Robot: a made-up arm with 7 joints.
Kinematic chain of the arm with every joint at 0, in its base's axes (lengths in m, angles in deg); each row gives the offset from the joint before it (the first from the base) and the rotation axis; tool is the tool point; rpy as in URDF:
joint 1: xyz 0 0 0.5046 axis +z
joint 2: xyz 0 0 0 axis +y
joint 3: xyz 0 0 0.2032 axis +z
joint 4: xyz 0.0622 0 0 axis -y
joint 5: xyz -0.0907 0 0.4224 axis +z
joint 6: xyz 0 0 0 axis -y
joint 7: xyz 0.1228 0 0 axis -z
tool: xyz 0 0 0 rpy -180 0 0
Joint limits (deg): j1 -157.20..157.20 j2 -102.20..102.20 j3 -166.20..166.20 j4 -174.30..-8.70 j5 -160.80..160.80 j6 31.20..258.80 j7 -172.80..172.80
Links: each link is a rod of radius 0.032 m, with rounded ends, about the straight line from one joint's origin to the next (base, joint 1, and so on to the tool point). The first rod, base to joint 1, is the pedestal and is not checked.
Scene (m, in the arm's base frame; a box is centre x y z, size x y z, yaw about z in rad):
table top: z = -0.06
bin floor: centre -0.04 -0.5 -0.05 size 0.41 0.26 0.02 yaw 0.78
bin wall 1: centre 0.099 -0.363 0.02 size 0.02 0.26 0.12 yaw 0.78
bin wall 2: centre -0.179 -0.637 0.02 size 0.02 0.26 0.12 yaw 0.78
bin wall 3: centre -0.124 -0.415 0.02 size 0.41 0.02 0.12 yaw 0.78
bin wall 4: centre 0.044 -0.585 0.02 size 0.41 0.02 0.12 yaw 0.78
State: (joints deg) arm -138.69 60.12 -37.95 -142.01 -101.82 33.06 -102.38
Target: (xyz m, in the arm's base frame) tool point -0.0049 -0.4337 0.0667
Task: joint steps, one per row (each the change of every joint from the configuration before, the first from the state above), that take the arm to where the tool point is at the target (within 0.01 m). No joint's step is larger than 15 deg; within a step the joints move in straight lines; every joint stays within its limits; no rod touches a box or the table.
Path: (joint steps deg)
1: 9.68 -5.39 13.88 4.16 -0.93 0.83 0.00
2: 9.67 -5.40 13.88 4.16 -0.92 0.84 0.00
3: 9.68 -5.39 13.88 4.15 -0.93 0.83 0.00
4: 9.67 -5.39 13.89 4.16 -0.92 0.83 0.00
5: -0.32 11.26 -1.57 8.89 -3.15 6.45 0.00
6: -0.33 11.27 -1.56 8.88 -3.15 6.45 0.00

